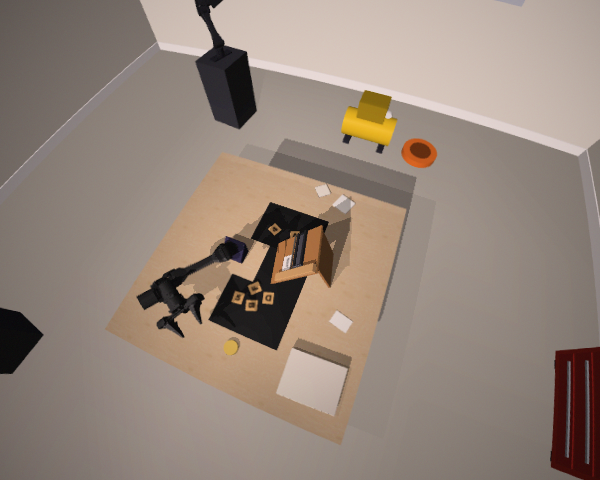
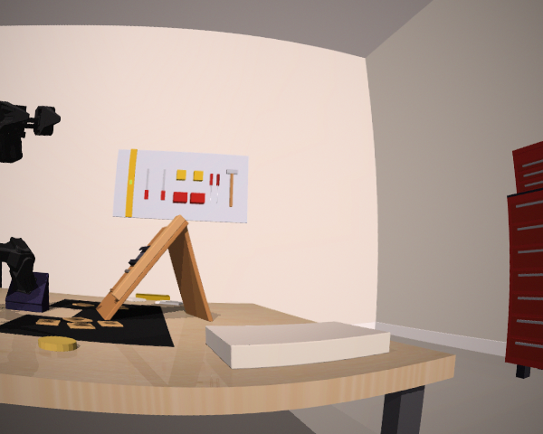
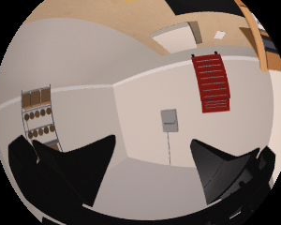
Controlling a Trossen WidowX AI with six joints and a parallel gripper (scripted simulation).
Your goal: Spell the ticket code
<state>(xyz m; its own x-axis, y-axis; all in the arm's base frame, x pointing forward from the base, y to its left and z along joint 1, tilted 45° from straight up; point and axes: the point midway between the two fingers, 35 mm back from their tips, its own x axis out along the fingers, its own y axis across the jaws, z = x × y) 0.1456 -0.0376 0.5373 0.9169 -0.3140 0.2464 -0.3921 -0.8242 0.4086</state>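
Now: gripper tip 10 cm short of the white ticket, 48 cm to the right of it and 30 cm above it. The rest, counted from my gripper tip: black mat: 2 cm behind, 45 cm to the left, 40 cm below; then white slab: 47 cm ahead, 6 cm to the left, 38 cm below.
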